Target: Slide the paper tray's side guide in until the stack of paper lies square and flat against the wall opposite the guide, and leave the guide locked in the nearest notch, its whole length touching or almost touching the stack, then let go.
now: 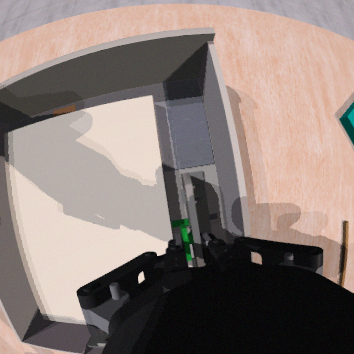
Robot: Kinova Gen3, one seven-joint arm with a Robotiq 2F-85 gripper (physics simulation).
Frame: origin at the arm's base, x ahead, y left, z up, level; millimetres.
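Seen in the pictures: gripper, fingertip midpoint: (190, 240).
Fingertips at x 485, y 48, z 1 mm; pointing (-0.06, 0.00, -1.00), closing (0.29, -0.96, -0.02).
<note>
A point is followed by its place in that frame.
The grey paper tray (117, 62) {z 16, x 650, y 148 mm} holds a cream stack of paper (55, 260) {z -14, x 418, y 207 mm} that fills its left and middle part, close to the left wall. The side guide (196, 215) {z 24, x 517, y 51 mm}, a grey upright bar with a green latch piece (185, 240) {z 27, x 495, y 57 mm} on its stack side, stands right of the stack. A narrow dark strip of tray floor shows between guide and stack. My gripper (190, 240) {z 1, x 485, y 48 mm} is at the guide's near part, with one fingertip on each side, shut on the guide and its green latch. The fingers and gripper body hide the guide's near end and the stack's near right corner.
The tray's right wall (232, 142) {z 29, x 582, y 31 mm} stands close beside the guide and my right finger. A small orange piece (65, 109) {z -35, x 613, y 235 mm} shows at the far wall inside the tray. A teal object (349, 120) {z -38, x 683, y -200 mm} and a thin brown strip (344, 252) {z -49, x 458, y -244 mm} are at the right on the wooden table (285, 150) {z -55, x 608, y -80 mm}.
</note>
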